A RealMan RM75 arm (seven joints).
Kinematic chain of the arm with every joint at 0, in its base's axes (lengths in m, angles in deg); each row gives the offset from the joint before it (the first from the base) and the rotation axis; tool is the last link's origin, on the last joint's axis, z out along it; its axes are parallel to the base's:
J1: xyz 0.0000 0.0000 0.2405 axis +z
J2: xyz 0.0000 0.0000 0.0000 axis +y
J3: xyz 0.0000 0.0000 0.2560 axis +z
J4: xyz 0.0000 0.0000 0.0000 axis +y
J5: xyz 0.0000 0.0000 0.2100 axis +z
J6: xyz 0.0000 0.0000 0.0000 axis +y
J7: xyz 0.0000 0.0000 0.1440 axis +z
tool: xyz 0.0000 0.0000 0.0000
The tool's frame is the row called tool.
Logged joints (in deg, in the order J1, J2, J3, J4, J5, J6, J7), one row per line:
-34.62, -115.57, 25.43, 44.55, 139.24, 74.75, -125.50
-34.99, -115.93, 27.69, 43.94, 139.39, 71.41, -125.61
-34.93, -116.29, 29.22, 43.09, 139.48, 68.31, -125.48
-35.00, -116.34, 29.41, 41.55, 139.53, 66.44, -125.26
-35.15, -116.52, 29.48, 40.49, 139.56, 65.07, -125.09
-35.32, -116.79, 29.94, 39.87, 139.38, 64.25, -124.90
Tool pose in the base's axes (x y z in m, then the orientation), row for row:
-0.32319, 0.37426, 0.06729, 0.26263, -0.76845, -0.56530, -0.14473
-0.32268, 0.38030, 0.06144, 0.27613, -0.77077, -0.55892, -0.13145
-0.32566, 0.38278, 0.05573, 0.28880, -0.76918, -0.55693, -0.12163
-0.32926, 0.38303, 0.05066, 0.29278, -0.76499, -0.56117, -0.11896
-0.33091, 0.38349, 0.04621, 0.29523, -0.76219, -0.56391, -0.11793
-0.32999, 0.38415, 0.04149, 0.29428, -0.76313, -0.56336, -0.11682
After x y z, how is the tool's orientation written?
As a quaternion, w x y z.
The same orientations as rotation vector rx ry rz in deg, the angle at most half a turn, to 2 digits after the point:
-119.10, -87.61, -22.43
-118.64, -86.03, -20.23
-117.64, -85.18, -18.60
-116.77, -85.66, -18.16
-116.20, -85.97, -17.98
-116.40, -85.93, -17.82

